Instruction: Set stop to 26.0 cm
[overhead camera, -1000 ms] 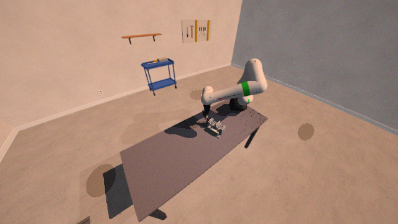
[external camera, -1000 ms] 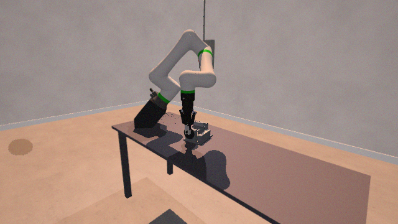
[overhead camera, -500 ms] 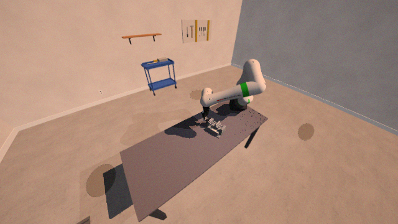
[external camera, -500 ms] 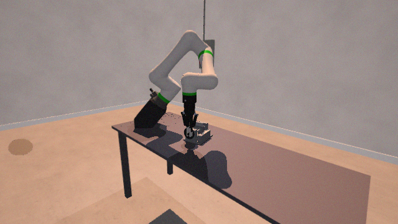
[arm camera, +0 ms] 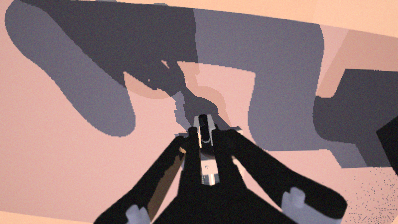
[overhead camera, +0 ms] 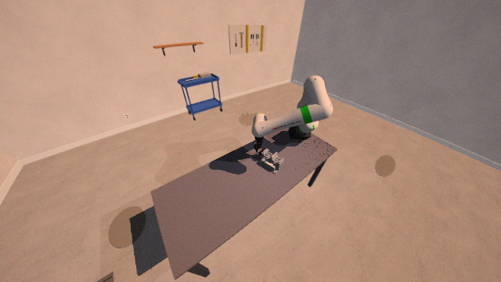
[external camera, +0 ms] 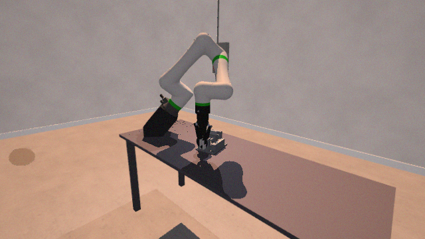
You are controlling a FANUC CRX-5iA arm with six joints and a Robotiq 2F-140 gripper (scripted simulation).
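Right now the handwheel is 10 mm behind my hand, 10 mm to the left of it and 10 mm below it. Round my hand: grey stop fixture 70 mm behind, 150 mm to the left, 10 mm above.
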